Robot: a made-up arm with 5 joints.
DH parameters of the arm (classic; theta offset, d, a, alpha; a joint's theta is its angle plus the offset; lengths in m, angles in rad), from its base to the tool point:
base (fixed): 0 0 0.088 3.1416
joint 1: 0 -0.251 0.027 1.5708
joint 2: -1.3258 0 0.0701 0
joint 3: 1.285 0 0.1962 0
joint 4: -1.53 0.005 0 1.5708
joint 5: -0.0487 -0.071 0 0
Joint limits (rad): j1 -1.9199..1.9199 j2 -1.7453..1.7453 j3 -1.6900..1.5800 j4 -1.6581..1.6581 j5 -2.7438..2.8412
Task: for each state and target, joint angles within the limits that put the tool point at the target. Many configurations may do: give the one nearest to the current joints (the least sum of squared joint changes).
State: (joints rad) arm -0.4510 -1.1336 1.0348 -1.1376 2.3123
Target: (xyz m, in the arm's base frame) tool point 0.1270 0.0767 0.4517
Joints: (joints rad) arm -1.0423 -1.5260 0.9279 -1.4311 2.3123
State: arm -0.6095 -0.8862 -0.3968 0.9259 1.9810
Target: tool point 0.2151 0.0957 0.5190
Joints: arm -0.6140 -0.5794 -0.4774 0.6644 1.9810
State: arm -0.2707 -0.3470 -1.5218 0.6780 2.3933
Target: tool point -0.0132 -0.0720 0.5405
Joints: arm -0.6586 -0.5569 -1.6576 0.5659 2.3933
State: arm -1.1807 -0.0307 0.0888 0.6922 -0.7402
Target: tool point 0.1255 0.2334 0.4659
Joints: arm -1.3903 -0.3345 -0.3561 0.4918 -0.7402
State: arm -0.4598 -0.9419 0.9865 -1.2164 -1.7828
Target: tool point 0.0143 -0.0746 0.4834
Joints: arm -0.8391 -1.6889 0.1758 -1.2329 -1.7828
